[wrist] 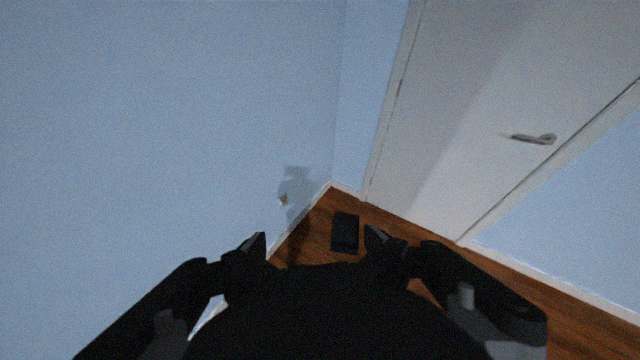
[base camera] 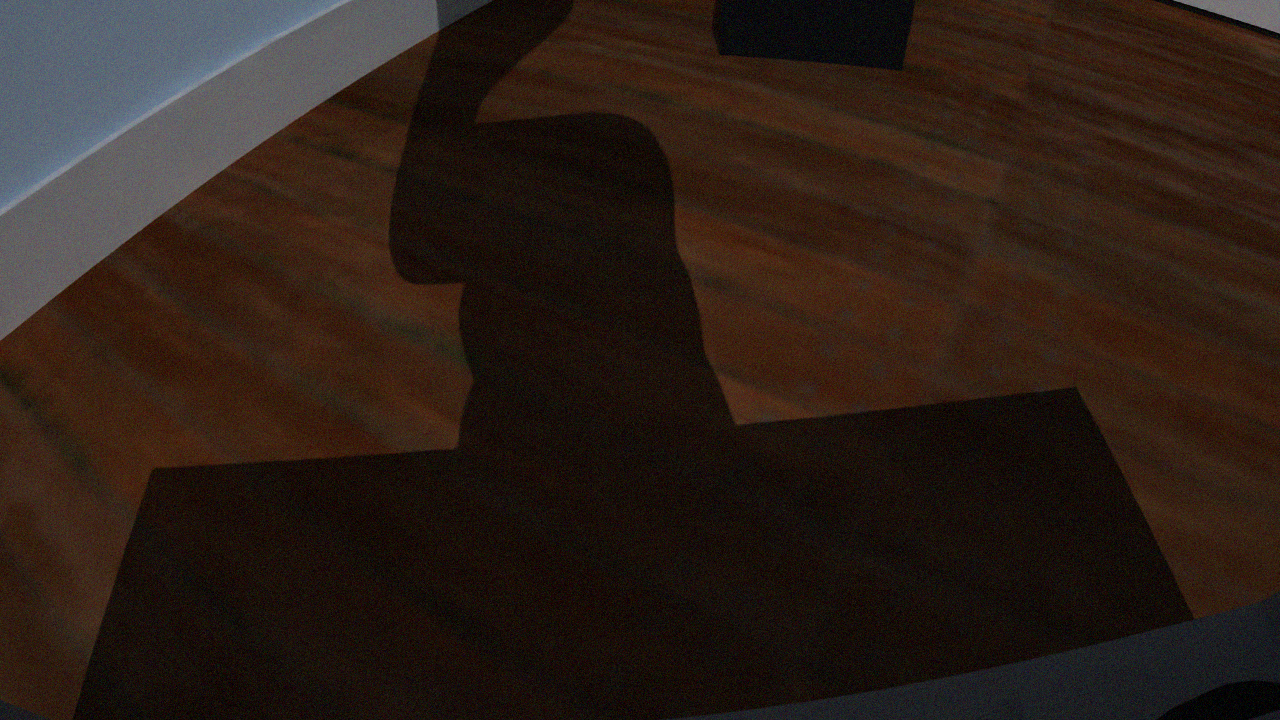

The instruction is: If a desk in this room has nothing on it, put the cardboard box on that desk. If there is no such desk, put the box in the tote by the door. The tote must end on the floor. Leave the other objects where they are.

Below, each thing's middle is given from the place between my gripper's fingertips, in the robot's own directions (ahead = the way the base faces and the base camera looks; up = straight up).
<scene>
My gripper is now 113 cm above the dark tote (wrist: 345,239), 66 cm short of it and 26 cm to the left of it.
</scene>
